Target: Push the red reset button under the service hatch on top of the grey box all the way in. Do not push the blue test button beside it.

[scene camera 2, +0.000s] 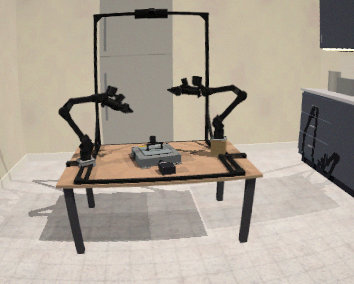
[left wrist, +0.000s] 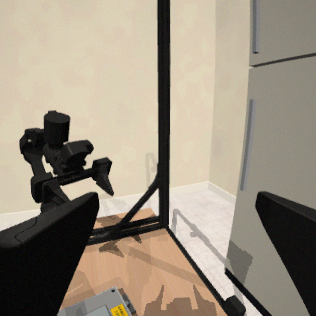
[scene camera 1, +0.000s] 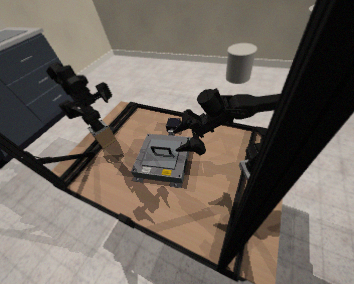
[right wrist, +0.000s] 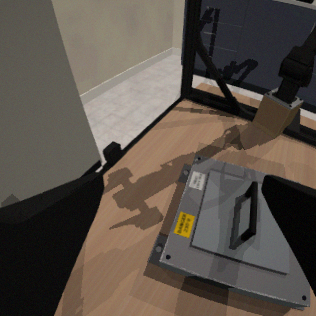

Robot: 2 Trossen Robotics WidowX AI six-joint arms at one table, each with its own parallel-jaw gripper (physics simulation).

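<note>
The grey box (scene camera 1: 156, 171) (scene camera 2: 160, 159) (left wrist: 95, 305) (right wrist: 187, 250) sits on the wooden table, with white and yellow labels along one edge. Its service hatch (scene camera 1: 152, 161) (right wrist: 217, 205) lies flat on top, with a black handle (scene camera 1: 161, 150) (right wrist: 253, 212) standing up from it. The red reset button and the blue test button do not show in any view. My left gripper (scene camera 1: 89, 102) (scene camera 2: 171, 90) (left wrist: 177, 199) is open and empty, high above the table, away from the box. My right gripper (scene camera 1: 180, 138) (scene camera 2: 131, 109) (right wrist: 184, 181) is open and empty, above and to one side of the box.
A small black block (scene camera 1: 173, 123) (scene camera 2: 167, 167) stands close beside the grey box. A black frame (scene camera 2: 150, 180) borders the table, and its tall post (left wrist: 164, 110) rises at the side. A brown block (scene camera 1: 106, 142) (scene camera 2: 218, 146) (right wrist: 274, 116) supports my left arm's base.
</note>
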